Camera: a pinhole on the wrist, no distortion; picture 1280 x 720 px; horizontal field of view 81.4 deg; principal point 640.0 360.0 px. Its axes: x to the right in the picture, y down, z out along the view. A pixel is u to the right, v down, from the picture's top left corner.
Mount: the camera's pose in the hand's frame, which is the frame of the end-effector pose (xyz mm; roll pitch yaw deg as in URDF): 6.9 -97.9 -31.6 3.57 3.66 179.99
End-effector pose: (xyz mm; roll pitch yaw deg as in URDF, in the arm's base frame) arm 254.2 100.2 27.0 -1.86 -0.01 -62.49
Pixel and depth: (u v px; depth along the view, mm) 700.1 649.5 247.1
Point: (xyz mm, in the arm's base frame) 88.8 47.0 251.9
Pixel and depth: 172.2 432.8 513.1
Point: 302.4 -208.3 533.7
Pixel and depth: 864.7 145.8 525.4
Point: 258.7 310.4 496.1
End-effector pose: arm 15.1 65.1 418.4 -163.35 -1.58 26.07
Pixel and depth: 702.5 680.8 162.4
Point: -81.6 228.6 335.1
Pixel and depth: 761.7 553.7 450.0
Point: -193.6 295.9 67.8
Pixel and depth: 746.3 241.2 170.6
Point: -49.7 140.6 305.5
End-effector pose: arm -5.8 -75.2 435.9 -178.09 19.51 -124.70
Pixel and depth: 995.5 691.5 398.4
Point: 389.6 35.3 170.6
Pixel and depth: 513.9 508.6 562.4
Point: 219.4 -88.9 -90.8
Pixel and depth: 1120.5 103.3 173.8
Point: 107.0 32.3 352.4
